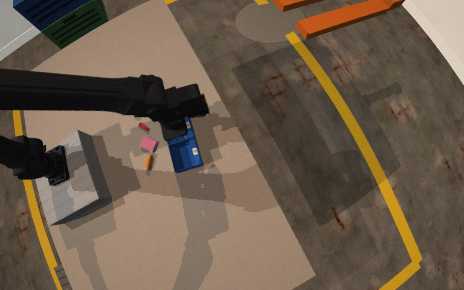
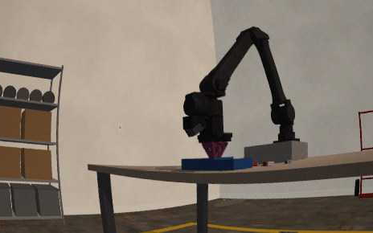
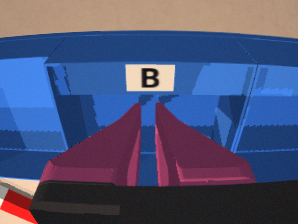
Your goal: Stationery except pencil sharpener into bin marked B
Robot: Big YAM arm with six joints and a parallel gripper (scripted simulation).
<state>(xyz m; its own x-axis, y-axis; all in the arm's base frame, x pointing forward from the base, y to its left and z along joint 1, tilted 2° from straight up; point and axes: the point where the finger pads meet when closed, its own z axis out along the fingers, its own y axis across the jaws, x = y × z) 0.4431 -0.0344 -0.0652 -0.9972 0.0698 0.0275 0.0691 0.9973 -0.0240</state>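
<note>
My hand is right at the joined blue bins. The rest, counted from my hand: pink eraser block (11 cm behind, 2 cm below); orange stick (13 cm behind, 6 cm to the right, 2 cm below); small red piece (12 cm behind, 7 cm to the left, 2 cm below).
</note>
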